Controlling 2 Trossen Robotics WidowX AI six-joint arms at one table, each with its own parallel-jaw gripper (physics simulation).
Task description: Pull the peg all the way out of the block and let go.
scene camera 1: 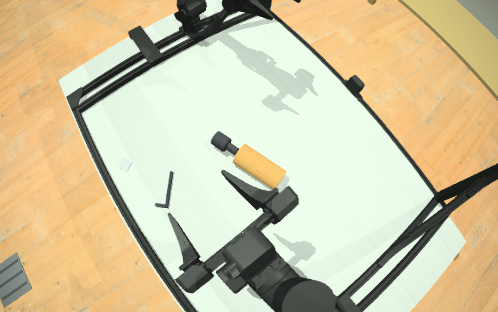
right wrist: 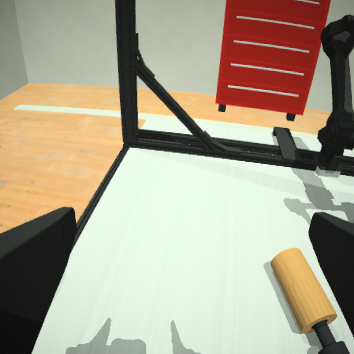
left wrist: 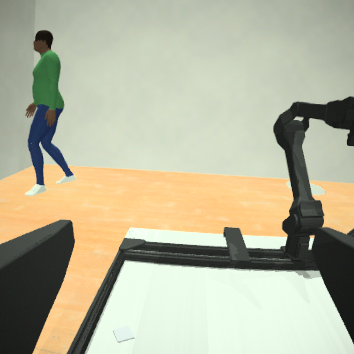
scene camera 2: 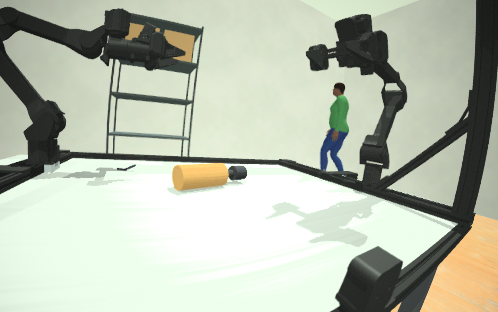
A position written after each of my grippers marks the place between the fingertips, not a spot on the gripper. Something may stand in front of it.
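Labels:
Nothing is held by my left gripper [scene camera 1: 195, 192], and it is open. My right gripper [scene camera 2: 324, 49] is open too, and it holds nothing.

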